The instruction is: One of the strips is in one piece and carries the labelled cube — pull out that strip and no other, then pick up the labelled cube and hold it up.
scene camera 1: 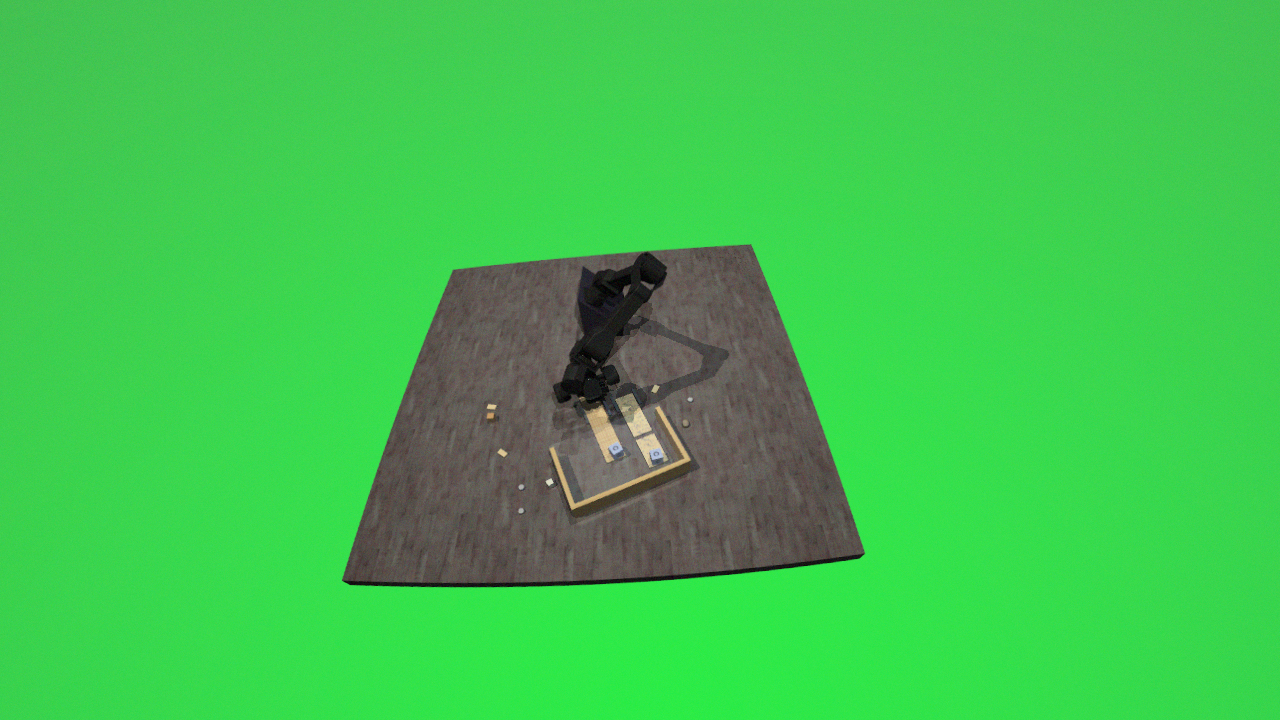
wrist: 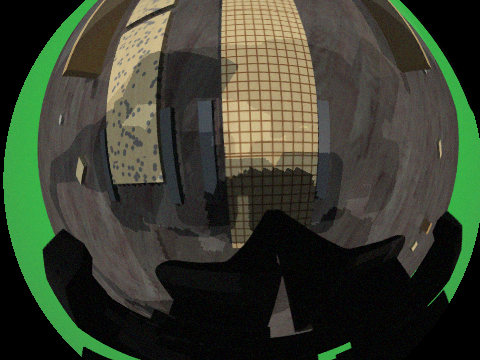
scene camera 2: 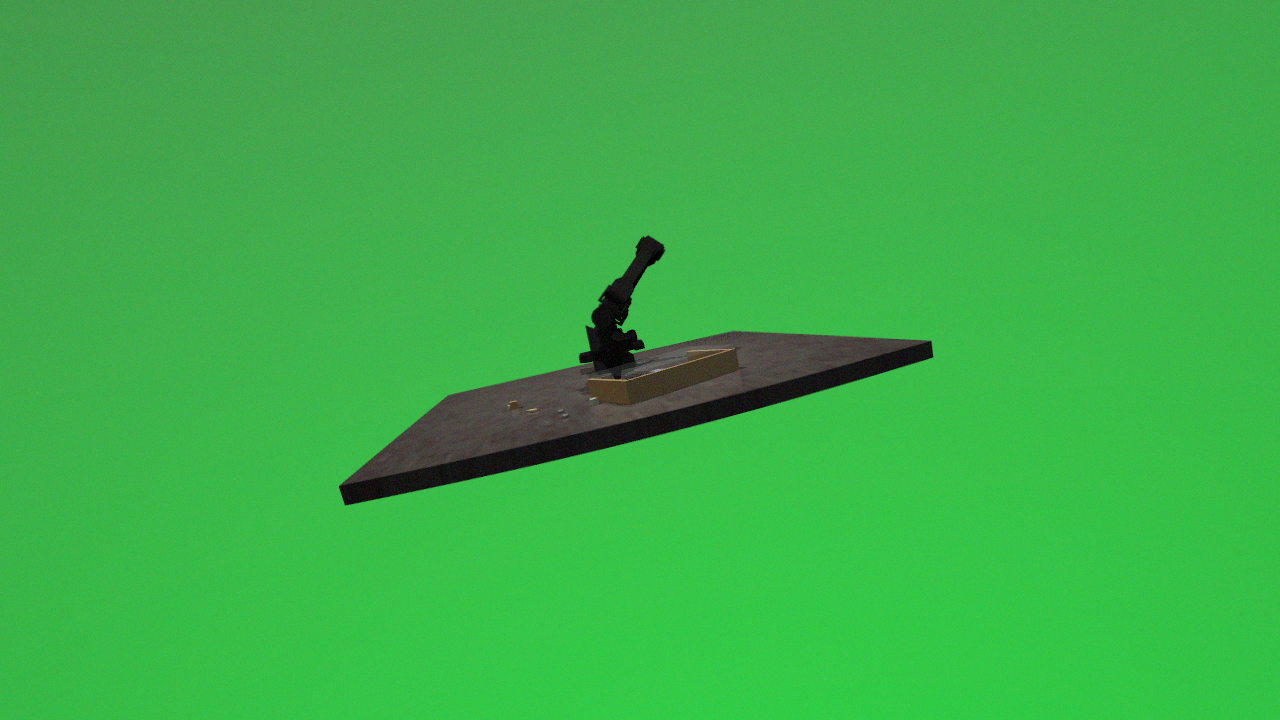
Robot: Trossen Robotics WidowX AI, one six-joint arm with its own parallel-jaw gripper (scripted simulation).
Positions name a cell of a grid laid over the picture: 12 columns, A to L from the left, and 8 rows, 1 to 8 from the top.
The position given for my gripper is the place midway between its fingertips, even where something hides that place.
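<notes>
My gripper (scene camera 2: F5) is visible to me, and I find it in scene camera 1 (scene camera 1: F5) and in the wrist view (wrist: G5) too.
</notes>
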